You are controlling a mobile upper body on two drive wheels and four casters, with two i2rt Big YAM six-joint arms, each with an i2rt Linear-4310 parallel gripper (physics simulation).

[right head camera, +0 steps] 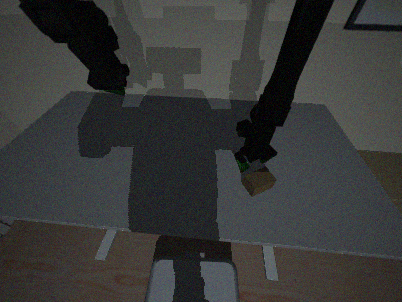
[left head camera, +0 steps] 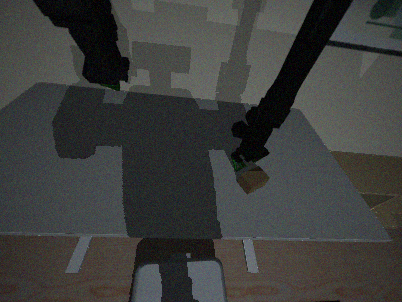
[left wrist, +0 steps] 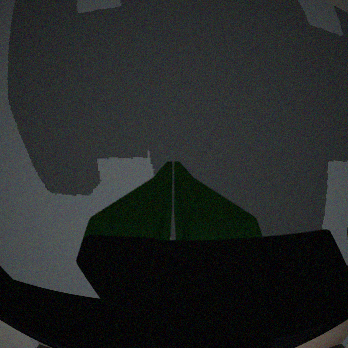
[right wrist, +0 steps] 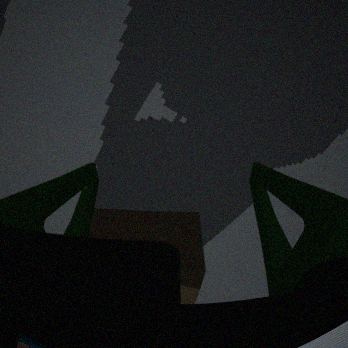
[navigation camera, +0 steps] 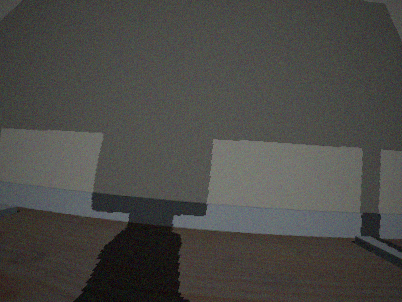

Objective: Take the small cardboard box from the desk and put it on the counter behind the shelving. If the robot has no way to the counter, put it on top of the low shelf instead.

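Places are measured from the left arm's base along level axes (x back, y left, z down), in millimetres.
Where they show: left gripper, fingertip midpoint: (right head camera: 123, 93) (left head camera: 118, 89) (left wrist: 172, 170); right gripper, fingertip midpoint: (right head camera: 251, 166) (left head camera: 244, 166) (right wrist: 173, 171).
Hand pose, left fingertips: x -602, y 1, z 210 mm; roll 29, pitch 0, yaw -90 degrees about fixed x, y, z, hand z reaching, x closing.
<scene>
Things, the pixels of their centre, and the offset from my left fingertips. "pt": a spot on its surface instead. Level surfaces: height alone.
- small brown cardboard box at the middle of its body: (right wrist: 137, 260) (right head camera: 258, 181) (left head camera: 253, 179) dx +177, dy -464, dz +225 mm
- grey desk at its surface level: dz +250 mm
- dark-framed panel at a spot on its surface: (right head camera: 380, 15) pt dx -376, dy -956, dz -151 mm
- Wooden floor at its surface level: dz +1200 mm
The small brown cardboard box (left head camera: 252, 180) (right head camera: 259, 182) (right wrist: 192, 250) is on the grey desk (left head camera: 295, 210) (right head camera: 310, 215), right of the robot's shadow in both head views. My right gripper (left head camera: 244, 167) (right head camera: 251, 167) (right wrist: 173, 171) is open just behind the box in the head views. In the right wrist view the box shows low between the spread green fingers, partly covered by the dark gripper body; nothing is gripped. My left gripper (left head camera: 119, 88) (right head camera: 122, 93) (left wrist: 172, 170) is shut and empty over the desk's far edge. The counter and the low shelf cannot be made out.
A pale wall (left head camera: 350, 115) (right head camera: 330, 65) (navigation camera: 280, 175) stands beyond the desk. A dark-framed panel (right head camera: 380, 15) is at the upper right. Wooden floor (left head camera: 300, 275) (navigation camera: 275, 270) and two pale desk feet (left head camera: 79, 255) (left head camera: 250, 256) show at the desk's near side.
</scene>
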